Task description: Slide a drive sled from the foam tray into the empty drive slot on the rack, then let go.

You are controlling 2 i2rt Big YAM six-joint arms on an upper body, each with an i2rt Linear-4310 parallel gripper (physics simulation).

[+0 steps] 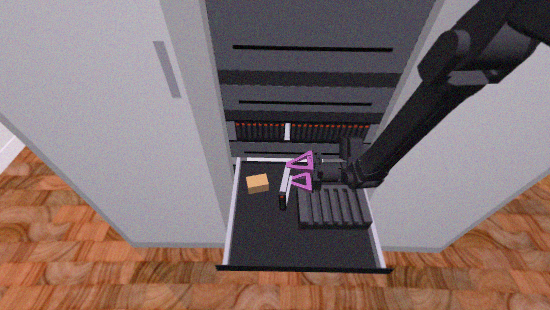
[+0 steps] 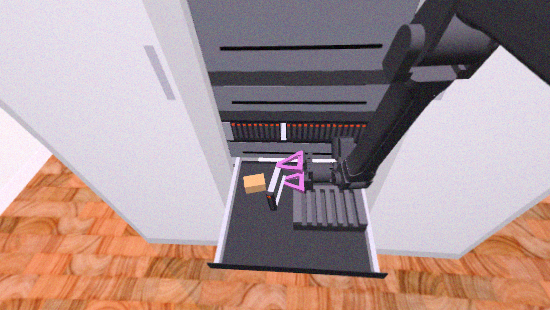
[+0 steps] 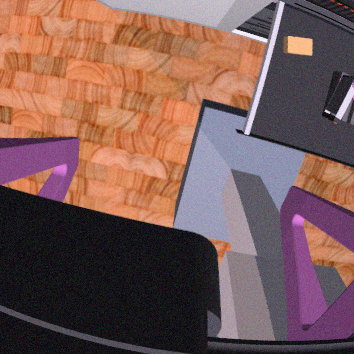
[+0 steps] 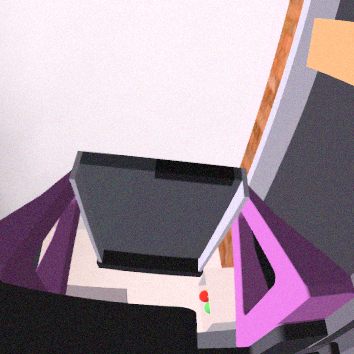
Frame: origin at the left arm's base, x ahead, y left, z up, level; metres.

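Seen in the pictures: left gripper, fingertip midpoint: (image 3: 185, 174); right gripper, fingertip midpoint: (image 1: 286, 173) (image 2: 277, 173) (image 3: 345, 81) (image 4: 158, 182).
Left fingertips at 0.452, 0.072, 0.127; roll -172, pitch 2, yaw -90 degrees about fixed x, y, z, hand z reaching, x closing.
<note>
Pixels of each thing's top centre, then the offset from my left fingertips to it, as dx, dy, dz. "spot": a spot on its surface instead.
- drive sled, middle of its top: (image 4: 87, 229) (image 3: 348, 100) (image 2: 276, 176) (image 1: 286, 176) +0.072, -0.341, -0.467
- foam tray, middle of its top: (image 2: 328, 203) (image 1: 333, 202) +0.086, -0.495, -0.618
- drawer, surface spot: (image 3: 295, 105) spot: +0.011, -0.301, -0.673
- orange block, middle of its top: (image 4: 332, 46) (image 3: 299, 45) (image 1: 257, 180) (image 2: 254, 180) +0.174, -0.252, -0.633
My right gripper (image 1: 289, 171) (image 2: 281, 171) (image 4: 158, 182) is shut on a drive sled (image 1: 285, 181) (image 2: 274, 179) (image 4: 150, 220), with a finger on each long side. The sled has pale sides and a black end with an orange mark. It is held over the drawer, left of the foam tray (image 1: 335, 226) (image 2: 330, 228), below the rack's drive row. That row (image 1: 260, 132) (image 2: 255, 132) has a narrow pale vertical gap (image 1: 287, 132) (image 2: 283, 132), the empty slot, between dark drives. My left gripper (image 3: 185, 174) is open and empty, away from the drawer.
The drawer (image 1: 260, 245) (image 2: 255, 245) (image 3: 295, 105) has raised pale side walls. An orange block (image 1: 257, 183) (image 2: 254, 183) (image 3: 300, 46) (image 4: 332, 47) lies in it at the back left. Tall pale cabinets (image 1: 100, 125) (image 2: 95, 125) flank the rack. The right arm reaches in from the upper right.
</note>
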